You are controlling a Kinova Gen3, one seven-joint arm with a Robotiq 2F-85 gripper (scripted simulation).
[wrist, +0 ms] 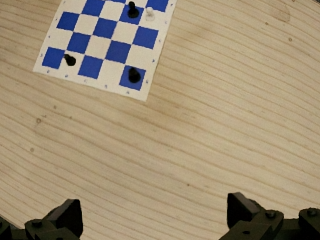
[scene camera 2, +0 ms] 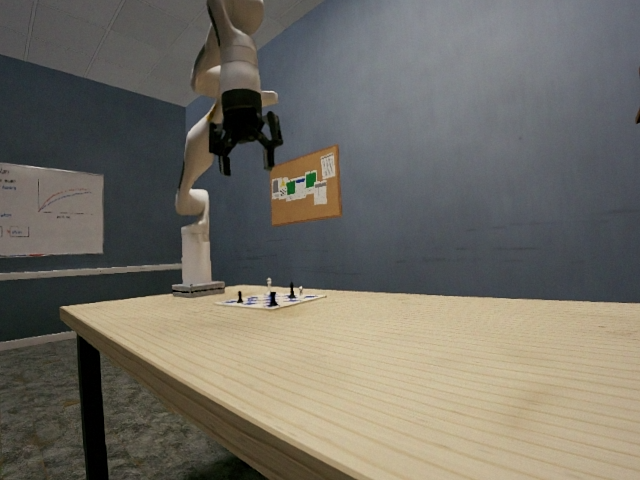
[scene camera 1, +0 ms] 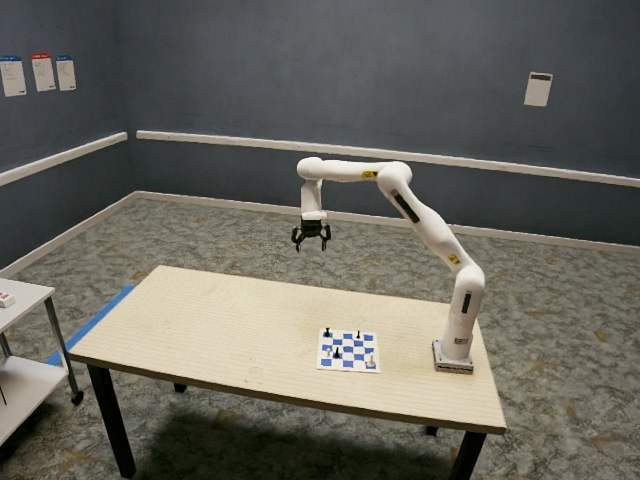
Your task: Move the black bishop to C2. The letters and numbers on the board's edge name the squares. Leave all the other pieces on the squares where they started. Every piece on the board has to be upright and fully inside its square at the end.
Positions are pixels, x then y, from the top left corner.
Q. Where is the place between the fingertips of my gripper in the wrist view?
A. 154,213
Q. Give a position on a blue-and-white chessboard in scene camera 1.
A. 354,353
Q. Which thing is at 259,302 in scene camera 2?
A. A blue-and-white chessboard.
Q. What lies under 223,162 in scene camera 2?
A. My gripper.
